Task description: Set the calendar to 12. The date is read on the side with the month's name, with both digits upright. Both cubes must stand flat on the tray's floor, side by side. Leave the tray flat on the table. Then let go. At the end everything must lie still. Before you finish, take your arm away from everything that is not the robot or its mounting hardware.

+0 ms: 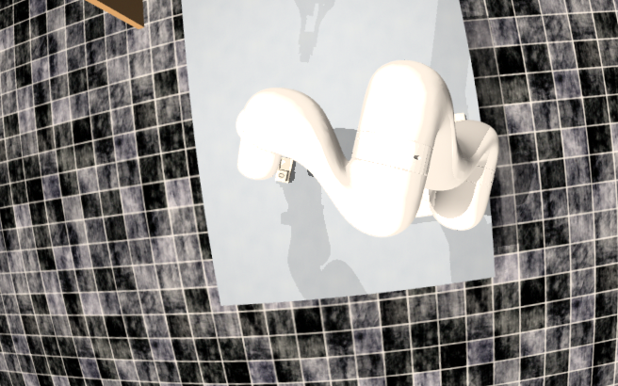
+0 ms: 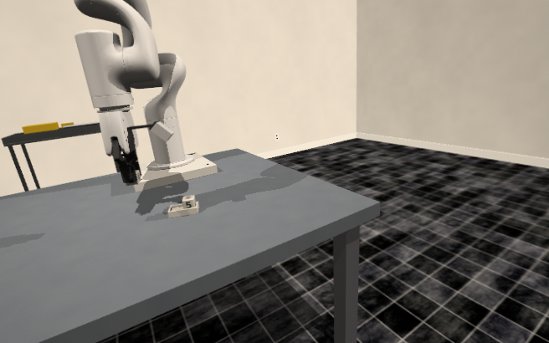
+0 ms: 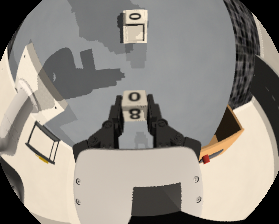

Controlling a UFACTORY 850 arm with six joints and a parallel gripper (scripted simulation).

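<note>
The calendar tray lies 3 cm ahead of my hand, 10 cm to the left of it and 12 cm below it.
</note>
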